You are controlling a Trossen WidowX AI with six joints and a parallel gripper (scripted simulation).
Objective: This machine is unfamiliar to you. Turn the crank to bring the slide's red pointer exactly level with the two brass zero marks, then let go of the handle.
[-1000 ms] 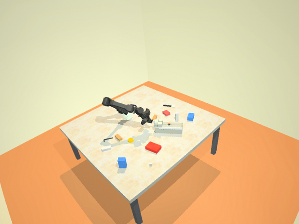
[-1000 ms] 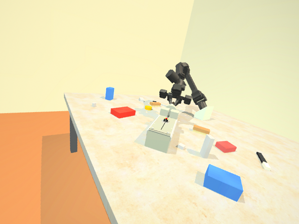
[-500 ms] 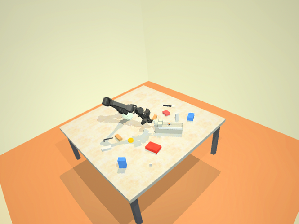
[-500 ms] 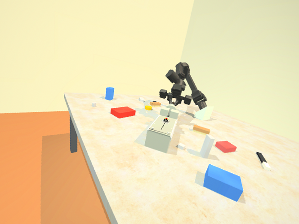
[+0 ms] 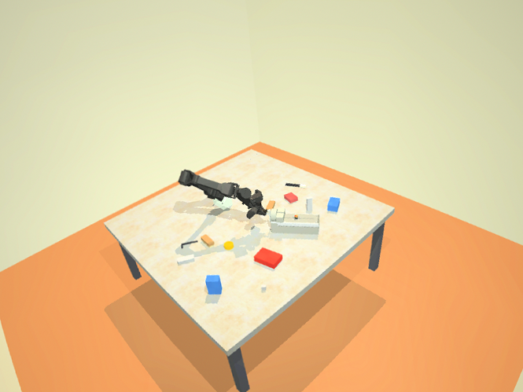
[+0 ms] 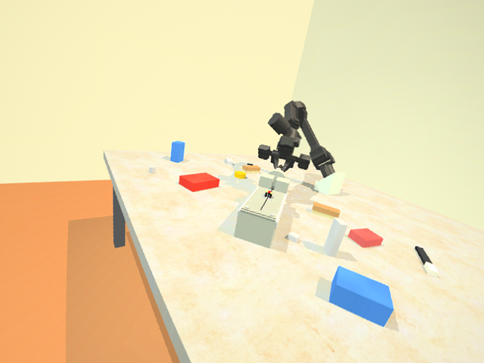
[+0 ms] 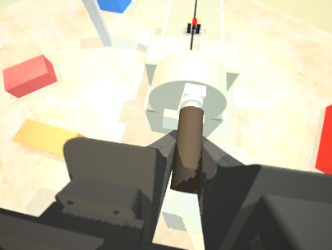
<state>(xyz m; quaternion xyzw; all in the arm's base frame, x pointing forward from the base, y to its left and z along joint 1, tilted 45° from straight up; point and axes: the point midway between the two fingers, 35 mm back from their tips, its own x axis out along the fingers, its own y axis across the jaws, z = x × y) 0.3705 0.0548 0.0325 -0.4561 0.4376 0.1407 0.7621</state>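
Right now the crank is 10 mm above my gripper tip. From my gripper tip the other things lie so: brown crank handle 10 mm behind, 10 mm to the right, 30 mm above; red pointer 130 mm ahead, 100 mm to the left, 10 mm below; yellow disc 30 mm behind, 250 mm to the right, 80 mm below.
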